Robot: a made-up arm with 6 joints.
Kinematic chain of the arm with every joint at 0, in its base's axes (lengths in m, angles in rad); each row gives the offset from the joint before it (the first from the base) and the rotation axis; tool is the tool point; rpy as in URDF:
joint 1: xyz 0 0 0.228 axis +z
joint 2: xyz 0 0 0 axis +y
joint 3: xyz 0.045 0 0.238 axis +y
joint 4: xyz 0.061 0 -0.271 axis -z
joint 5: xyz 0 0 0 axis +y
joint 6: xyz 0.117 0 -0.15 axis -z
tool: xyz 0 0 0 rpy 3.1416 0 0
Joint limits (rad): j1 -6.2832..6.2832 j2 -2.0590..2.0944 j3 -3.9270..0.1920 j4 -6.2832..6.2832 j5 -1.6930..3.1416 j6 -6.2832..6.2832
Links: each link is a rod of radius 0.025 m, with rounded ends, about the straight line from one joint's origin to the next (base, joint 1, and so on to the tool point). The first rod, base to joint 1, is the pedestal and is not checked.
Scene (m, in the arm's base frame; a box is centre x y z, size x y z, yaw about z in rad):
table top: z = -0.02
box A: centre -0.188 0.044 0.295 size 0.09 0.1 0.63 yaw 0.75
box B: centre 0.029 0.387 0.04 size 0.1 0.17 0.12 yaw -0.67
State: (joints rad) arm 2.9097 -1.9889 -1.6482 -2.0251 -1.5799 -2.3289
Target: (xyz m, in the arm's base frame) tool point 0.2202 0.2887 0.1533
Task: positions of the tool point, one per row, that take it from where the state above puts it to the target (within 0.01 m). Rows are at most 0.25 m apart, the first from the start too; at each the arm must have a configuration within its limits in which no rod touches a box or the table.
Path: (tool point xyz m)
1: 0.1991 -0.2964 0.3780
2: 0.1076 -0.3604 0.4522
3: 0.0050 -0.3832 0.5306
4: -0.0907 -0.3620 0.6104
5: -0.1613 -0.3027 0.6870
6: -0.1677 -0.0767 0.7357
7: -0.1163 0.1335 0.7007
8: -0.0246 0.2870 0.5971
9: 0.0793 0.3613 0.4516
10: 0.1673 0.3560 0.2949
11: 0.2202 0.2887 0.1533

